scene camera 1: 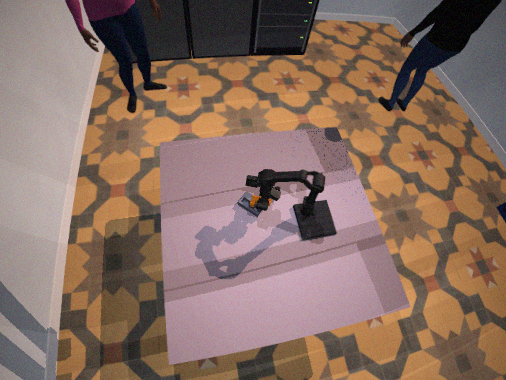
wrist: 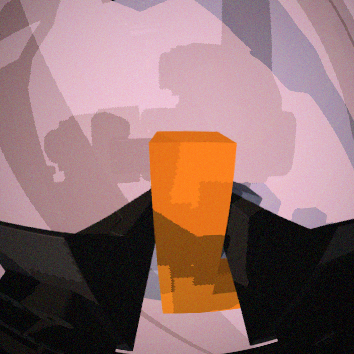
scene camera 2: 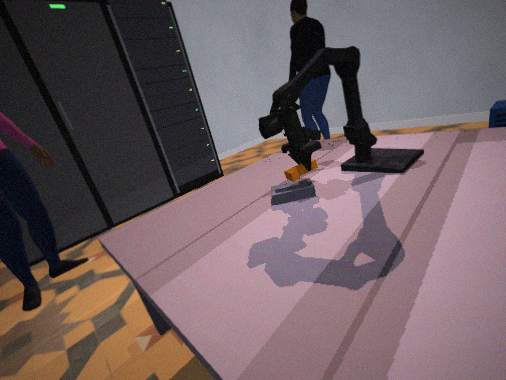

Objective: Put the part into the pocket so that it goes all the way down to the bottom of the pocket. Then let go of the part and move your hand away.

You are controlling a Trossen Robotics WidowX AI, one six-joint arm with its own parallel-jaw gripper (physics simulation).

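Places are measured from the arm's base along level axes (x ahead, y up, z right), in millimetres.
Pixels of known places: gripper, fingertip midpoint: (scene camera 1: 264, 202) (wrist: 186, 195) (scene camera 2: 307, 170); arm's base at its link origin: (scene camera 1: 306, 211) (scene camera 2: 363, 159).
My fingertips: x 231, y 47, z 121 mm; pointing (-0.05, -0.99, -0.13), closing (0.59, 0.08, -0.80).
Observation:
For each thing: its top centre in the pictures, then the offset to it from my fingertips. Level surfaces: height alone.
- orange part at its top centre: (wrist: 225, 264) (scene camera 2: 301, 164) (scene camera 1: 261, 201) dx +26, dy +32, dz +2 mm
- grey pocket block at its top centre: (wrist: 185, 256) (scene camera 2: 291, 186) (scene camera 1: 252, 202) dx +61, dy -34, dz +38 mm
- pink table at its surface level: dy -71 mm
The orange part (scene camera 1: 254, 201) (scene camera 2: 292, 174) (wrist: 200, 170) is a block held between the fingers of my black gripper (scene camera 1: 262, 201) (scene camera 2: 306, 166) (wrist: 186, 195), which is shut on it. In scene camera 2 the part is slightly tilted, above the grey pocket block, with a gap between them. In scene camera 1 it overlaps the right side of that block. The grey pocket block (scene camera 1: 249, 210) (scene camera 2: 294, 195) (wrist: 247, 192) lies on the table with its opening upward. In the wrist view most of the block is hidden behind the part and the right finger.
The arm's black base (scene camera 1: 316, 222) (scene camera 2: 384, 161) stands on the pink table (scene camera 1: 280, 320) (scene camera 2: 280, 325), right of the pocket block. Shadows of the arm fall across the table. Dark cabinets (scene camera 1: 220, 27) (scene camera 2: 75, 110) and two people stand beyond the table.

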